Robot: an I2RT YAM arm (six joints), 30 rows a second.
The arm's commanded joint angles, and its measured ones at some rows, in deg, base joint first. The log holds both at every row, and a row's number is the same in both.
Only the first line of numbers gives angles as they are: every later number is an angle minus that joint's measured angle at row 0.
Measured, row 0: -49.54, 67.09, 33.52, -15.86, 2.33, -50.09
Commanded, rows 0 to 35: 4.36, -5.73, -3.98, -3.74, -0.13, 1.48; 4.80, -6.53, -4.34, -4.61, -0.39, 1.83; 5.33, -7.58, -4.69, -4.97, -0.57, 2.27; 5.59, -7.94, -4.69, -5.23, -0.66, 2.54; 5.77, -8.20, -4.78, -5.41, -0.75, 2.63; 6.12, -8.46, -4.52, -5.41, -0.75, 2.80; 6.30, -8.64, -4.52, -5.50, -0.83, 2.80; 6.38, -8.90, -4.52, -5.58, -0.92, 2.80; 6.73, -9.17, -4.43, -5.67, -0.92, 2.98; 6.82, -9.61, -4.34, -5.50, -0.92, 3.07; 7.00, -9.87, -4.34, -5.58, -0.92, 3.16; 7.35, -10.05, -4.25, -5.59, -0.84, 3.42; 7.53, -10.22, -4.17, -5.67, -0.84, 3.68; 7.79, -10.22, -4.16, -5.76, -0.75, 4.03; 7.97, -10.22, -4.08, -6.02, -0.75, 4.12; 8.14, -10.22, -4.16, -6.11, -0.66, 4.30; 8.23, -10.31, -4.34, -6.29, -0.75, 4.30; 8.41, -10.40, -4.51, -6.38, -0.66, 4.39; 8.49, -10.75, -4.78, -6.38, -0.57, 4.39; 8.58, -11.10, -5.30, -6.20, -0.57, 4.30; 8.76, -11.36, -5.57, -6.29, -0.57, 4.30; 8.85, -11.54, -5.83, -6.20, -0.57, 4.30; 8.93, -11.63, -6.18, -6.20, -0.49, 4.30; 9.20, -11.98, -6.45, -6.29, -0.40, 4.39; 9.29, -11.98, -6.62, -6.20, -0.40, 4.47; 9.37, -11.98, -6.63, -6.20, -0.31, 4.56; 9.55, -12.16, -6.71, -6.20, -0.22, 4.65; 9.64, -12.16, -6.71, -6.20, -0.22, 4.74; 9.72, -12.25, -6.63, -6.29, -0.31, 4.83; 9.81, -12.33, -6.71, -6.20, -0.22, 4.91; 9.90, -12.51, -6.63, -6.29, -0.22, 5.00; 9.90, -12.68, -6.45, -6.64, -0.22, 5.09; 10.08, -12.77, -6.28, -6.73, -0.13, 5.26; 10.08, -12.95, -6.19, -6.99, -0.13, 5.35; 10.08, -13.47, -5.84, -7.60, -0.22, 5.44; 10.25, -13.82, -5.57, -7.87, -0.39, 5.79
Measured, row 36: 9.84, -12.04, -6.58, -7.76, -0.55, 4.29
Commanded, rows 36 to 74: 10.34, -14.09, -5.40, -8.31, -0.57, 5.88; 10.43, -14.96, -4.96, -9.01, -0.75, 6.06; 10.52, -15.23, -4.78, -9.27, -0.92, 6.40; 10.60, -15.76, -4.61, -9.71, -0.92, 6.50; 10.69, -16.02, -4.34, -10.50, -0.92, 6.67; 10.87, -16.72, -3.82, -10.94, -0.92, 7.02; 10.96, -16.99, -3.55, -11.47, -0.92, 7.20; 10.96, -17.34, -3.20, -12.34, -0.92, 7.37; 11.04, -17.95, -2.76, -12.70, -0.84, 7.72; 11.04, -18.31, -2.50, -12.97, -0.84, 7.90; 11.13, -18.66, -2.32, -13.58, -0.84, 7.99; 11.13, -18.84, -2.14, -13.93, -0.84, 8.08; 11.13, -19.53, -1.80, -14.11, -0.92, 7.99; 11.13, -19.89, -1.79, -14.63, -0.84, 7.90; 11.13, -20.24, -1.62, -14.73, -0.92, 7.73; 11.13, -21.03, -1.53, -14.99, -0.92, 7.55; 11.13, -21.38, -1.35, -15.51, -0.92, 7.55; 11.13, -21.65, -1.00, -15.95, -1.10, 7.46; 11.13, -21.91, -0.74, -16.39, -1.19, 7.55; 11.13, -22.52, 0.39, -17.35, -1.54, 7.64; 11.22, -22.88, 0.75, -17.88, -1.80, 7.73; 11.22, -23.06, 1.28, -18.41, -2.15, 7.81; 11.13, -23.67, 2.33, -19.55, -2.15, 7.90; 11.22, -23.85, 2.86, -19.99, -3.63, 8.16; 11.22, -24.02, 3.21, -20.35, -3.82, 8.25; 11.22, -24.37, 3.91, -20.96, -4.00, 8.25; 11.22, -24.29, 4.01, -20.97, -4.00, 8.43; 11.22, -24.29, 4.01, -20.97, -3.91, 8.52; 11.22, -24.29, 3.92, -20.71, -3.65, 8.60; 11.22, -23.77, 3.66, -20.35, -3.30, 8.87; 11.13, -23.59, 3.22, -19.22, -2.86, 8.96; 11.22, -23.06, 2.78, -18.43, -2.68, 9.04; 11.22, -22.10, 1.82, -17.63, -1.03, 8.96; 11.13, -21.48, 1.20, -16.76, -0.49, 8.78; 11.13, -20.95, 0.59, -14.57, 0.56, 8.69; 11.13, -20.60, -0.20, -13.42, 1.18, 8.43; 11.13, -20.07, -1.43, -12.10, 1.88, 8.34; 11.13, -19.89, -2.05, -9.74, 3.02, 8.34; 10.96, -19.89, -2.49, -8.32, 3.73, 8.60
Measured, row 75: 10.97, -20.33, -0.85, -15.58, -0.20, 7.83
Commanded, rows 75 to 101: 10.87, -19.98, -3.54, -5.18, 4.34, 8.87; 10.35, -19.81, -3.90, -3.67, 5.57, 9.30; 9.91, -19.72, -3.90, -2.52, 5.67, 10.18; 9.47, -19.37, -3.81, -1.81, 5.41, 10.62; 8.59, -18.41, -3.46, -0.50, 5.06, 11.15; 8.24, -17.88, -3.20, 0.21, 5.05, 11.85; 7.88, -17.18, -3.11, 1.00, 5.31, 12.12; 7.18, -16.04, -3.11, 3.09, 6.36, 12.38; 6.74, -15.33, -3.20, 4.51, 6.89, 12.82; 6.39, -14.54, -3.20, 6.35, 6.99, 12.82; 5.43, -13.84, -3.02, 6.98, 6.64, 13.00; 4.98, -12.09, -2.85, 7.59, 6.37, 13.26; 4.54, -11.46, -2.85, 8.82, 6.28, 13.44; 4.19, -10.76, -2.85, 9.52, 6.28, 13.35; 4.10, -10.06, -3.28, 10.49, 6.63, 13.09; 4.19, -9.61, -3.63, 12.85, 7.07, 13.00; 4.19, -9.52, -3.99, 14.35, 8.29, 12.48; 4.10, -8.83, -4.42, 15.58, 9.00, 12.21; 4.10, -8.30, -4.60, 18.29, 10.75, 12.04; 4.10, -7.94, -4.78, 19.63, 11.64, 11.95; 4.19, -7.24, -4.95, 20.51, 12.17, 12.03; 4.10, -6.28, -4.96, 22.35, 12.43, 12.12; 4.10, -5.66, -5.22, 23.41, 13.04, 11.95; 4.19, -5.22, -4.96, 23.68, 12.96, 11.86; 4.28, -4.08, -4.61, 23.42, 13.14, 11.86; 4.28, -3.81, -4.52, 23.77, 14.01, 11.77; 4.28, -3.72, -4.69, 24.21, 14.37, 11.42
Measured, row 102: 4.35, -4.48, -4.55, 17.86, 11.17, 11.59
